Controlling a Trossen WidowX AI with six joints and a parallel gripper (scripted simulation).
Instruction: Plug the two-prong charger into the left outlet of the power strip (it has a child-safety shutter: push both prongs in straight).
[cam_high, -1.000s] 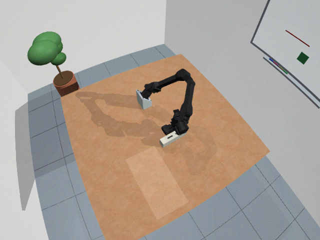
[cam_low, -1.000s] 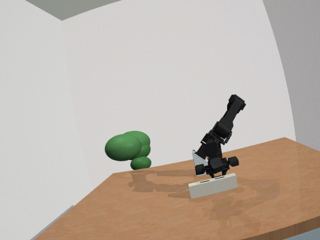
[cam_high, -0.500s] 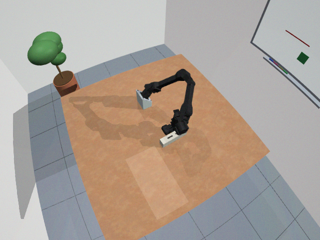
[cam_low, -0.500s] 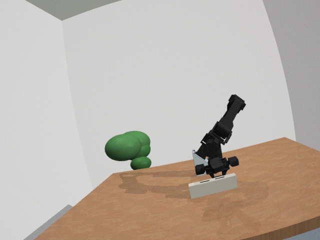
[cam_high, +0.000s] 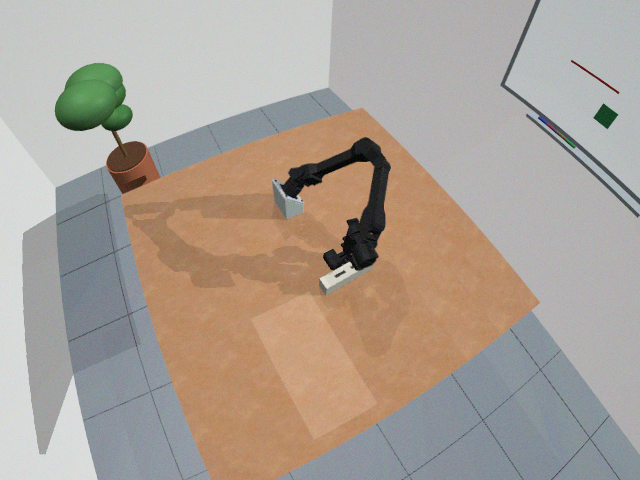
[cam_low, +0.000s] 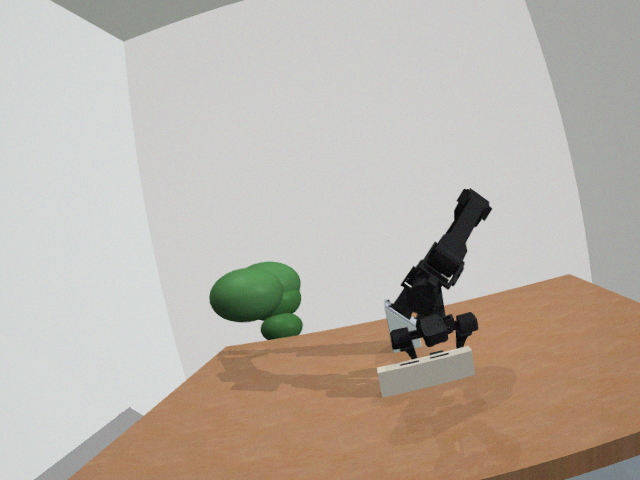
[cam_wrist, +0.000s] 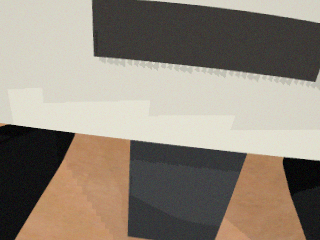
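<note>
Now: gripper tip 10 mm short of the dark charger and 10 mm below it.
</note>
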